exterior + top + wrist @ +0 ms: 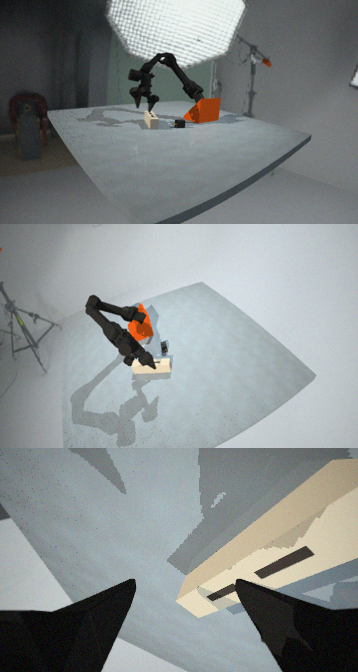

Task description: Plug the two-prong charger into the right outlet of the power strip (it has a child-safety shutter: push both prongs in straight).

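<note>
Now: the dark two-prong charger 140 mm behind my gripper tip, 120 mm to the left of it and 60 mm below it.
</note>
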